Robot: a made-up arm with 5 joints. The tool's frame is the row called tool.
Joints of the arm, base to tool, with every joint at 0 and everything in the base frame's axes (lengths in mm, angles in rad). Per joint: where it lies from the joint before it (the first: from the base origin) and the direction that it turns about. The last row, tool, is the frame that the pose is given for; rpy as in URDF.
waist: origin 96 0 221 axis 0 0 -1
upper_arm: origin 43 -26 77 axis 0 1 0
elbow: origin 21 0 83 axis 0 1 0
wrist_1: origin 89 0 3 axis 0 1 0
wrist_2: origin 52 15 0 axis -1 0 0
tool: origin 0 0 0 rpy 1.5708 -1.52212 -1.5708
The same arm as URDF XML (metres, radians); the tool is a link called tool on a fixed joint. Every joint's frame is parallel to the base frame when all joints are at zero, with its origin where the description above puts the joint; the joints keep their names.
<robot name="arm">
<link name="base"/>
<link name="link1"/>
<link name="link2"/>
<link name="link3"/>
<link name="link4"/>
<link name="link5"/>
<link name="tool"/>
<joint name="waist" type="continuous"><parent link="base"/><child link="link1"/><origin xyz="0.096 0 0.221"/><axis xyz="0 0 -1"/></joint>
<joint name="upper_arm" type="continuous"><parent link="link1"/><child link="link2"/><origin xyz="0.043 -0.026 0.077"/><axis xyz="0 1 0"/></joint>
<joint name="elbow" type="continuous"><parent link="link2"/><child link="link3"/><origin xyz="0.021 0 0.083"/><axis xyz="0 1 0"/></joint>
<joint name="wrist_1" type="continuous"><parent link="link3"/><child link="link4"/><origin xyz="0.089 0 0.003"/><axis xyz="0 1 0"/></joint>
<joint name="wrist_2" type="continuous"><parent link="link4"/><child link="link5"/><origin xyz="0.052 0.015 0"/><axis xyz="-1 0 0"/></joint>
<joint name="tool_joint" type="fixed"><parent link="link5"/><child link="tool"/><origin xyz="0 0 0" rpy="1.5708 -1.5221 -1.5708"/></joint>
</robot>

